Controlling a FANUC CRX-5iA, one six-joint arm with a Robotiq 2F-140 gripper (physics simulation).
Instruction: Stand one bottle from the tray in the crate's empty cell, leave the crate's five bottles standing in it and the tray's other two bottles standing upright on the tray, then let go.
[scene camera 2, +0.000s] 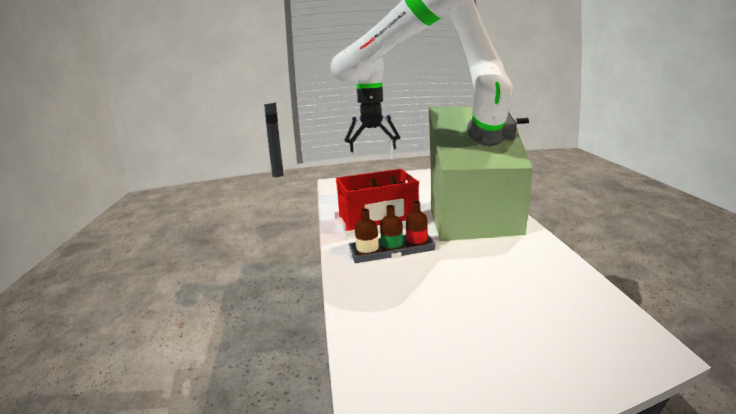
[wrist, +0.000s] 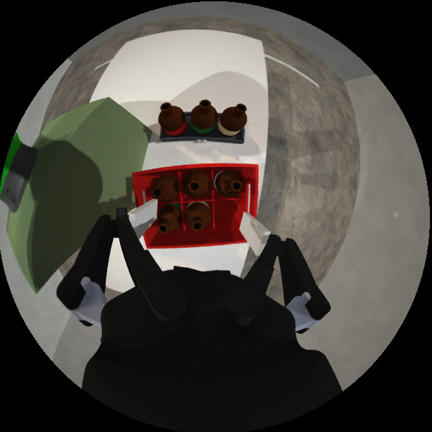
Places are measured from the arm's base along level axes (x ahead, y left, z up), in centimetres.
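Pixels of known places: gripper, fingertip midpoint: (scene camera 2: 373, 159); arm's base, origin of the base link: (scene camera 2: 486, 131).
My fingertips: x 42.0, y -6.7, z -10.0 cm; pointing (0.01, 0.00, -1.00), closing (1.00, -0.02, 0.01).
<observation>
Ahead of a thing's pixels: the offset from my fingertips to its top centre. "*": to the spot under its first point. Level surfaces: height alone.
My gripper (scene camera 2: 373, 149) (wrist: 199, 214) is open and empty, above the red crate {dz -8.2, dx -0.6, dy -1.5 cm} (scene camera 2: 351, 208) (wrist: 195, 246). The crate stands on the table and holds several brown bottles; in the wrist view its empty cell (wrist: 229, 222) is at the lower right. In scene camera 2 the crate's wall hides most of its bottles. The dark tray {* dz -24.2, dx +4.2, dy +28.4 cm} (scene camera 2: 373, 256) (wrist: 182, 139) lies beside the crate with three upright bottles in a row: one with a cream label {dz -9.7, dx +5.7, dy +23.9 cm} (scene camera 2: 366, 234) (wrist: 233, 120), one with a green label {* dz -16.1, dx -2.2, dy +26.4 cm} (scene camera 2: 391, 229) (wrist: 203, 118) in the middle, and one with a red label {* dz -16.7, dx -10.6, dy +24.8 cm} (scene camera 2: 416, 226) (wrist: 172, 120).
The white table {dz -25.7 cm} (scene camera 2: 463, 319) (wrist: 200, 55) carries the crate and tray. A large green block (scene camera 2: 481, 203) (wrist: 120, 135), which bears the arm's base, stands close beside the crate. A dark post (scene camera 2: 274, 144) shows left of the table in scene camera 2.
</observation>
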